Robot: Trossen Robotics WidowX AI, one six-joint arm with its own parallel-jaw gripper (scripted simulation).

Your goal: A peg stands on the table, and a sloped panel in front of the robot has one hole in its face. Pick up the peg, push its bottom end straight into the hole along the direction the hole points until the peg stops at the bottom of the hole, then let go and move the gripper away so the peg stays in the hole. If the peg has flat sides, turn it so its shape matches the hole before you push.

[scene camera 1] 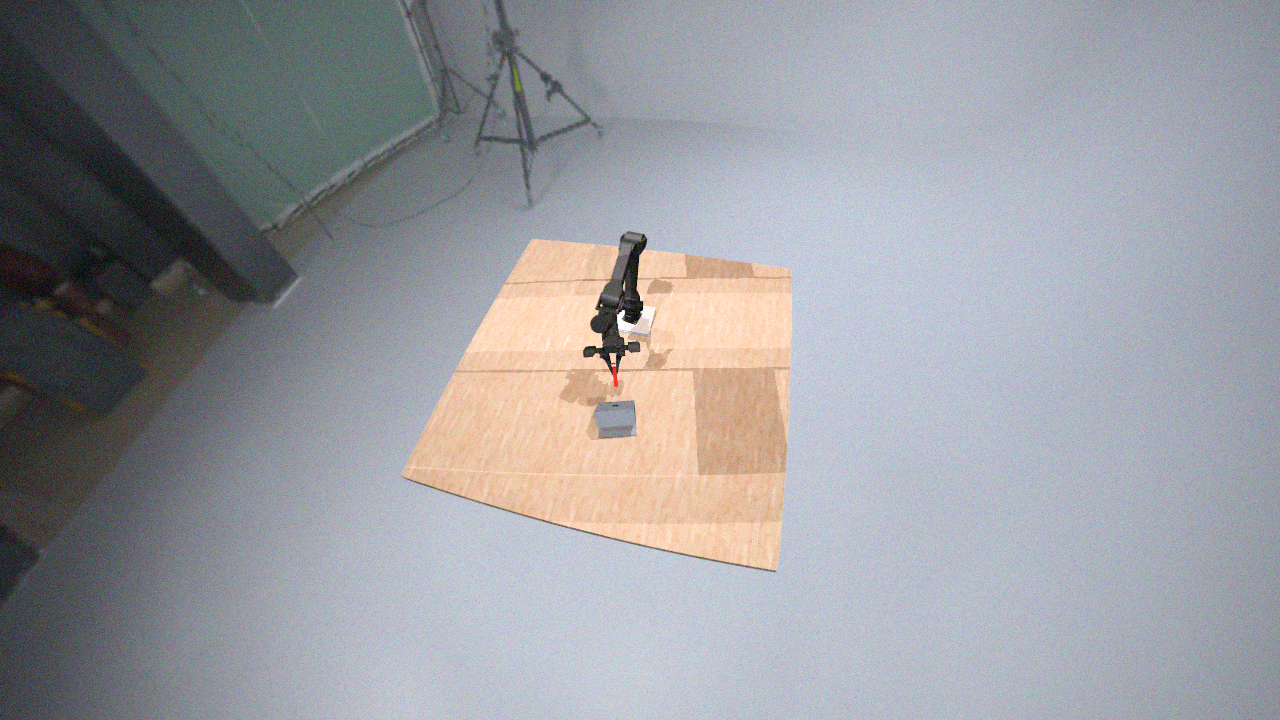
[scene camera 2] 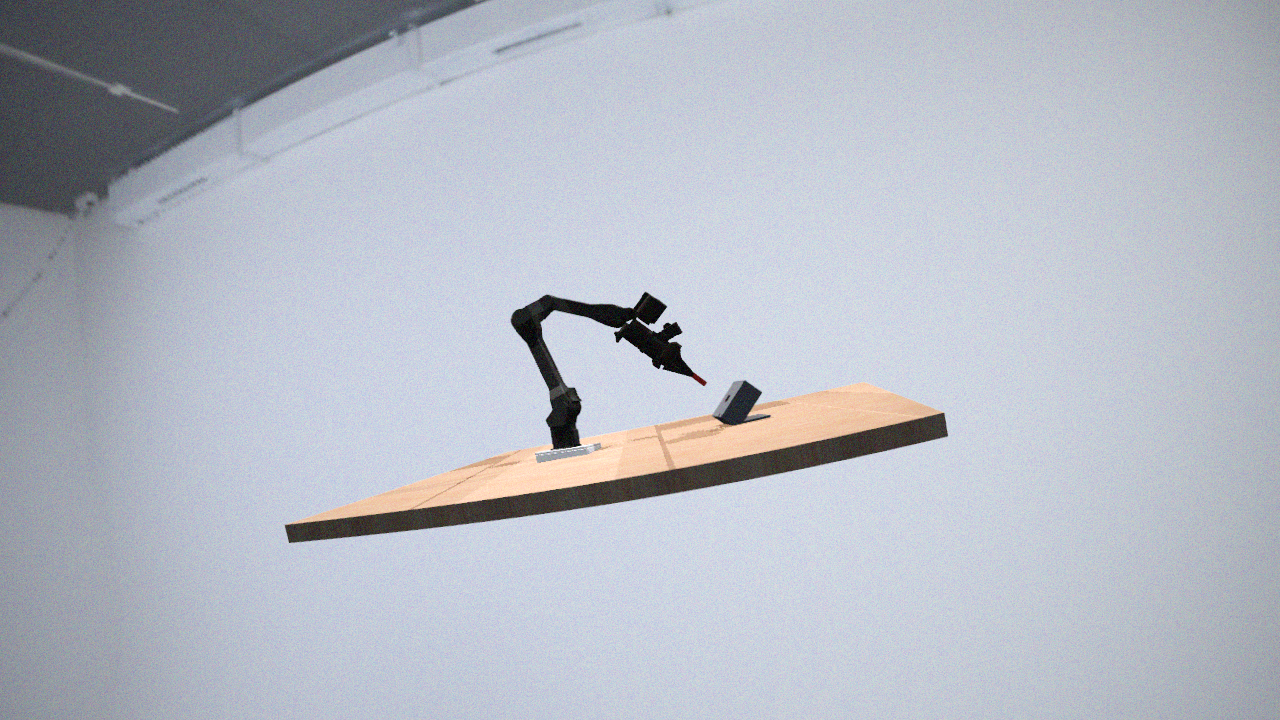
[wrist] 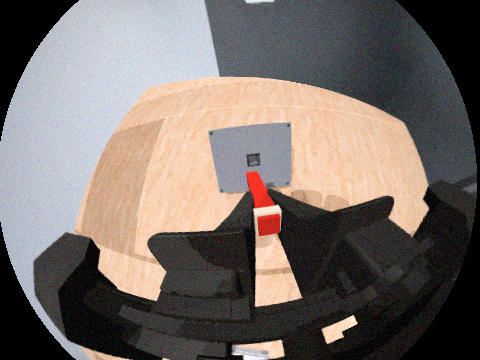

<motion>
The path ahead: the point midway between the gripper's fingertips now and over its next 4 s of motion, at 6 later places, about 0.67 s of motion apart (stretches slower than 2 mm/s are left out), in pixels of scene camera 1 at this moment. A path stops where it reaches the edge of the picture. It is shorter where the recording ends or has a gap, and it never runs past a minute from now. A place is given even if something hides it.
My gripper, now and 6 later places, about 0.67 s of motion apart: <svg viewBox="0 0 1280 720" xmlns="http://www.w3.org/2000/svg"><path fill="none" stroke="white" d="M614 374L613 382L613 388L613 391L614 393L614 395L614 399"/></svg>
</motion>
